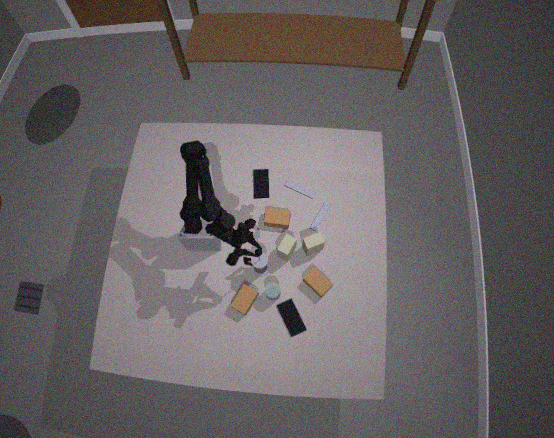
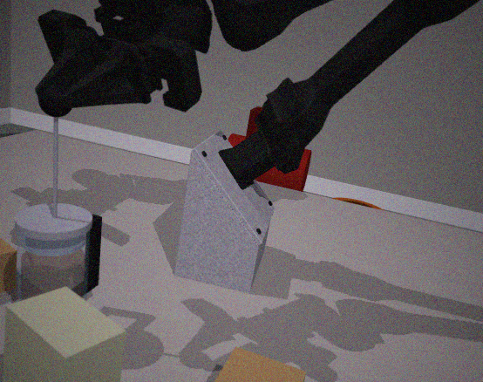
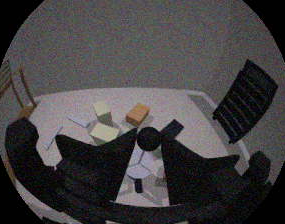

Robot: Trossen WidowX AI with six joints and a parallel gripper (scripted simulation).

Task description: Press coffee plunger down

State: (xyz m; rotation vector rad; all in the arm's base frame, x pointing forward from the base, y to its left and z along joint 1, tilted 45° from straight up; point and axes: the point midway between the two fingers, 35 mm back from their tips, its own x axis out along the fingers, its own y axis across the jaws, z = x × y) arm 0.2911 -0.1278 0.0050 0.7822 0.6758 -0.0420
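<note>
The coffee press lies 30 mm behind my gripper tip and 130 mm below it. The rest, counted from my gripper tip: pale round disc 50 mm ahead, 110 mm to the right, 210 mm below.
</note>
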